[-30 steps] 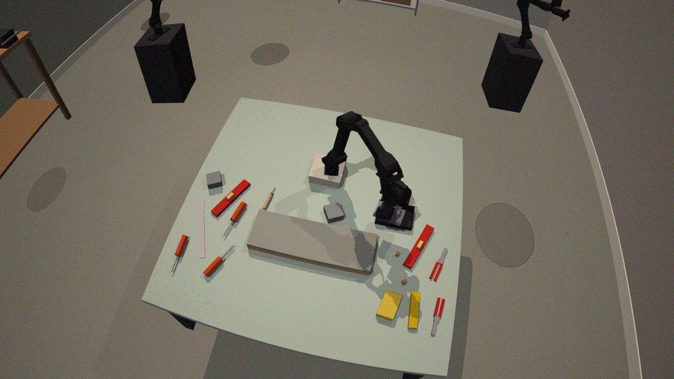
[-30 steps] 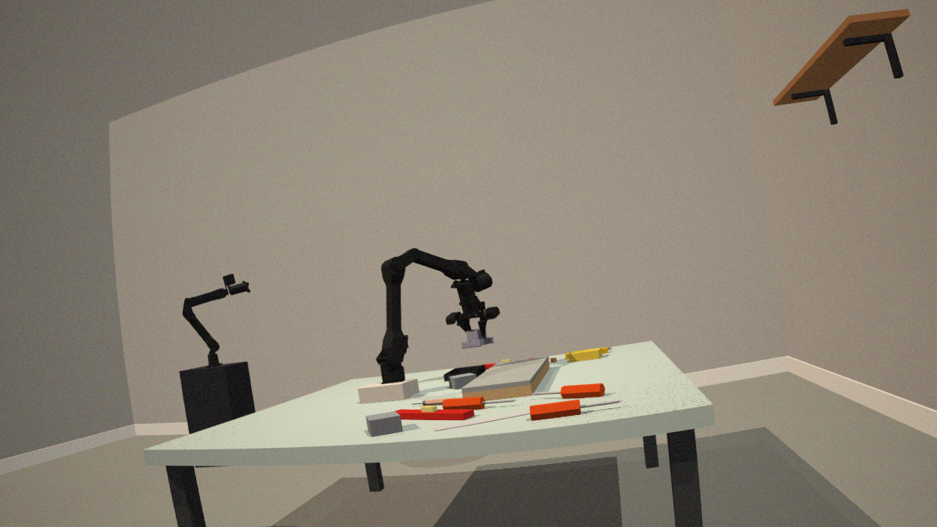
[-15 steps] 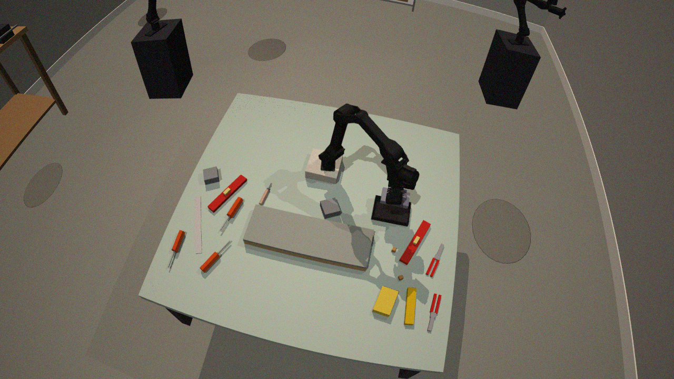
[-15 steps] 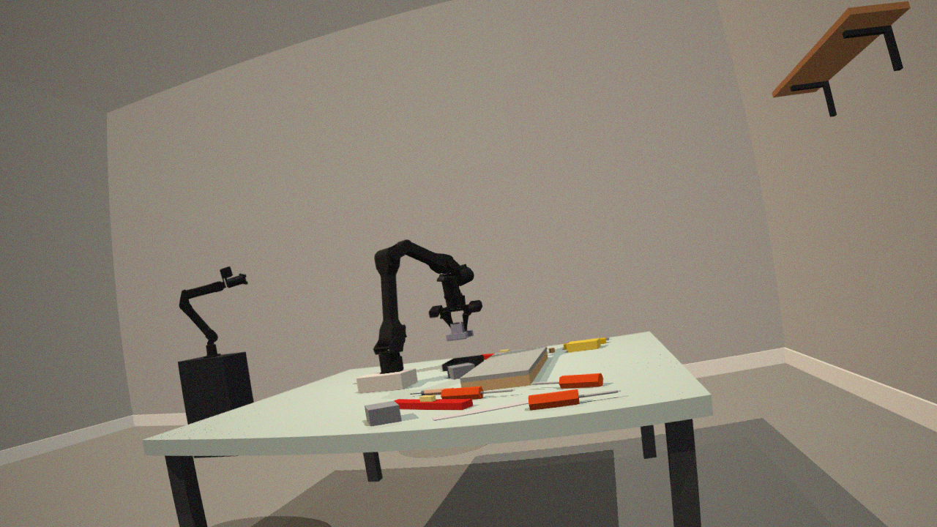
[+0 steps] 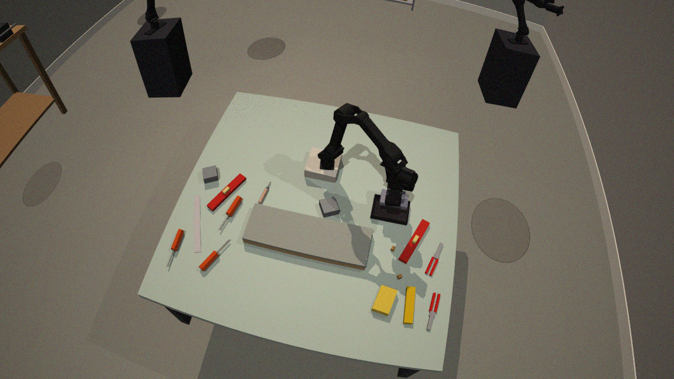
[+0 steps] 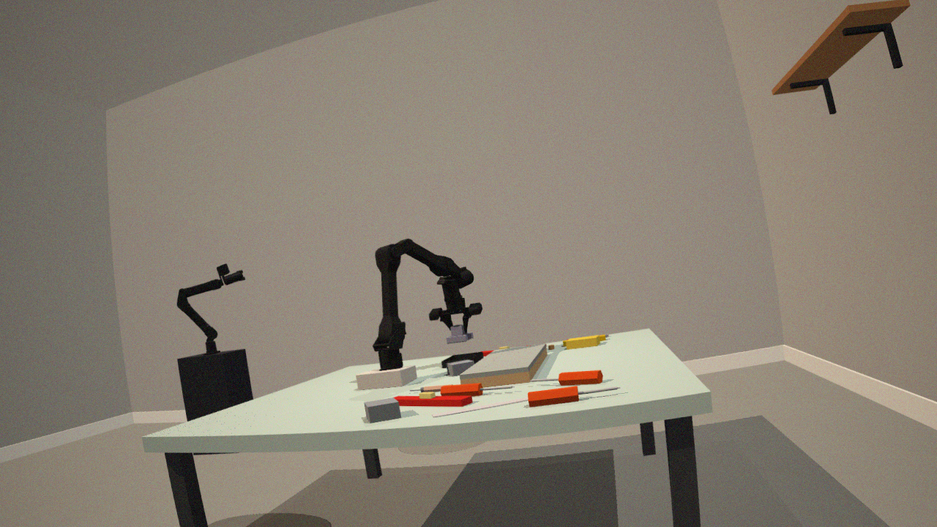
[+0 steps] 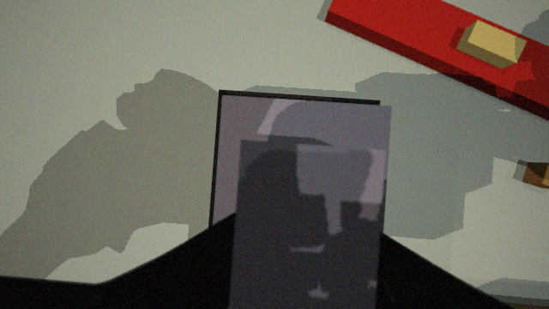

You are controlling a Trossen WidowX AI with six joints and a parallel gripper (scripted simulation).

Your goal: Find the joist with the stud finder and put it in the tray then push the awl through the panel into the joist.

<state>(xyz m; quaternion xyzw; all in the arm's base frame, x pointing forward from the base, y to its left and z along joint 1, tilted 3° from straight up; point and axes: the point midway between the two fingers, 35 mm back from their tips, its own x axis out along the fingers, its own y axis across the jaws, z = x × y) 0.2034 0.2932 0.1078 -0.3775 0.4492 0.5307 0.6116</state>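
The dark tray is 1 cm to the right of my gripper tip and 9 cm below it. From my gripper tip the other things lie so: grey stud finder (2 cm to the right, 2 cm above); white strip (14 cm ahead, 87 cm to the right, 11 cm below); awl (6 cm behind, 57 cm to the right, 10 cm below).
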